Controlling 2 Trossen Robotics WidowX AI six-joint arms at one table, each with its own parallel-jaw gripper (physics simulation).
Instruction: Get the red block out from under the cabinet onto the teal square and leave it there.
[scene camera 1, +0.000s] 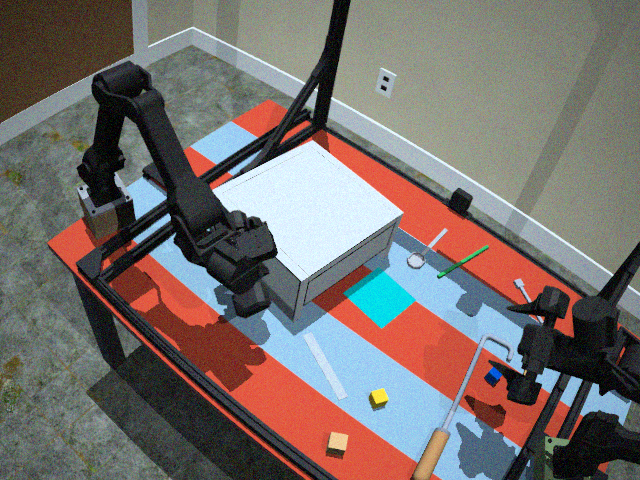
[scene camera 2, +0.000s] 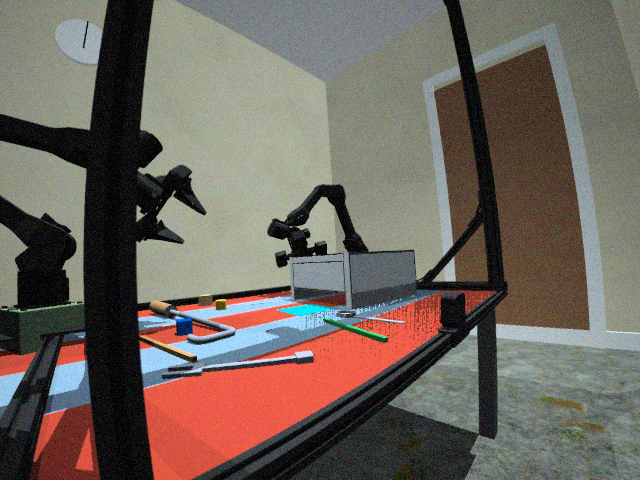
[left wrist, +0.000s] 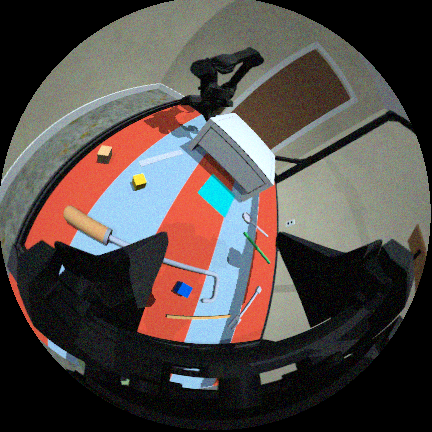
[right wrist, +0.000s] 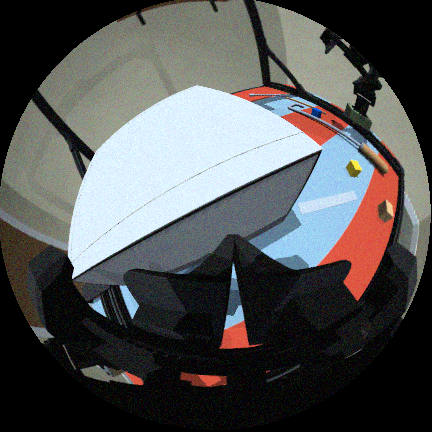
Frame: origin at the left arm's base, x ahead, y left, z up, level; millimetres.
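Seen in the pictures: left gripper, fingertip midpoint: (scene camera 1: 498, 334) (scene camera 2: 194, 228) (left wrist: 223, 238); right gripper, fingertip midpoint: (scene camera 1: 267, 272) (right wrist: 232, 239); left arm's base, link origin: (scene camera 1: 568, 463) (scene camera 2: 42, 305) (right wrist: 359, 111); right arm's base, link origin: (scene camera 1: 104, 193).
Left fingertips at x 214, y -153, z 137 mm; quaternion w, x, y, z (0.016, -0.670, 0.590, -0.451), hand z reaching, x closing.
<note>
Pixels of each thing's top centre, then the offset from my left fingertips to it. "spot": a spot on its surface instead.
- white-grey cabinet, top centre: (right wrist: 130, 139) (scene camera 1: 307, 201) (scene camera 2: 350, 253) (left wrist: 251, 139) dx +370, dy -254, dz -66 mm
- teal square, surface spot: (scene camera 1: 379, 299) (scene camera 2: 303, 309) (left wrist: 216, 192) spot: dx +183, dy -167, dz -201 mm
- blue cube, top centre: (scene camera 1: 496, 372) (scene camera 2: 183, 319) (left wrist: 184, 289) (right wrist: 316, 109) dx -73, dy -39, dz -176 mm
- yellow cube, top centre: (scene camera 1: 380, 395) (left wrist: 139, 178) (right wrist: 355, 164) (scene camera 2: 220, 300) dx +154, dy +63, dz -176 mm
- tan cube, top centre: (scene camera 1: 338, 441) (left wrist: 104, 149) (right wrist: 389, 207) (scene camera 2: 205, 295) dx +211, dy +170, dz -171 mm
- pale strip, top centre: (scene camera 1: 324, 365) (right wrist: 332, 200) (left wrist: 162, 156) dx +262, dy +14, dz -200 mm
- green stick, top centre: (scene camera 2: 350, 326) (scene camera 1: 464, 260) (left wrist: 258, 248) dx +4, dy -326, dz -194 mm
- round-ended tool, top centre: (scene camera 2: 367, 314) (scene camera 1: 430, 245) (left wrist: 257, 225) dx +90, dy -342, dz -193 mm
- forked tool, top centre: (scene camera 2: 240, 360) (scene camera 1: 535, 308) (left wrist: 247, 306) (right wrist: 268, 93) dx -175, dy -236, dz -193 mm
The white-grey cabinet (scene camera 1: 310, 206) (scene camera 2: 379, 273) (left wrist: 260, 150) (right wrist: 200, 150) stands on the striped table. The teal square (scene camera 1: 379, 299) (scene camera 2: 305, 310) (left wrist: 217, 195) lies bare in front of its low opening. The red block does not show in any view; the space under the cabinet is mostly hidden. A hooked metal rod with a wooden handle (scene camera 1: 430, 455) (scene camera 2: 162, 308) (left wrist: 85, 225) lies on the table. My left gripper (scene camera 1: 500, 335) (scene camera 2: 193, 227) (left wrist: 223, 238) is open and empty, well above the table, apart from the rod. My right gripper (right wrist: 232, 239) is shut and empty beside the cabinet.
A blue cube (scene camera 1: 493, 376) (scene camera 2: 184, 326) lies near the hook. A yellow cube (scene camera 1: 378, 397), a tan cube (scene camera 1: 337, 443) and a pale strip (scene camera 1: 325, 366) lie toward the front. A green stick (scene camera 1: 462, 261) and a round-ended tool (scene camera 1: 415, 259) lie beyond the square. A forked tool (scene camera 2: 253, 363) lies near the edge.
</note>
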